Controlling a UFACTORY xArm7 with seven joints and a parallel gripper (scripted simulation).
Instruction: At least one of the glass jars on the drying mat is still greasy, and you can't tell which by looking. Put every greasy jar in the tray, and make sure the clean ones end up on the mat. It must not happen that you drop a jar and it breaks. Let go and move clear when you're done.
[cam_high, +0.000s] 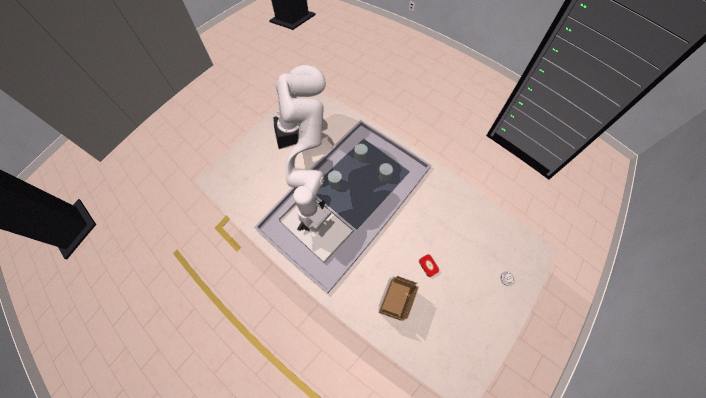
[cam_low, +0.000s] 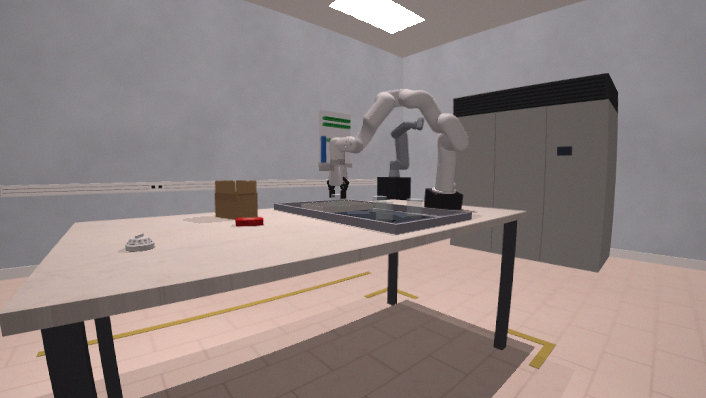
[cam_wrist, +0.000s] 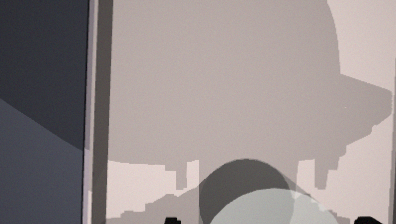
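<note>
The pale tray lies 6 cm below my hand. Also, from my hand: dark drying mat (32 cm to the left, 6 cm below, 3 cm ahead); then cardboard box (49 cm ahead, 7 cm to the right); then red flat object (53 cm ahead, 13 cm to the left, 5 cm below).
</note>
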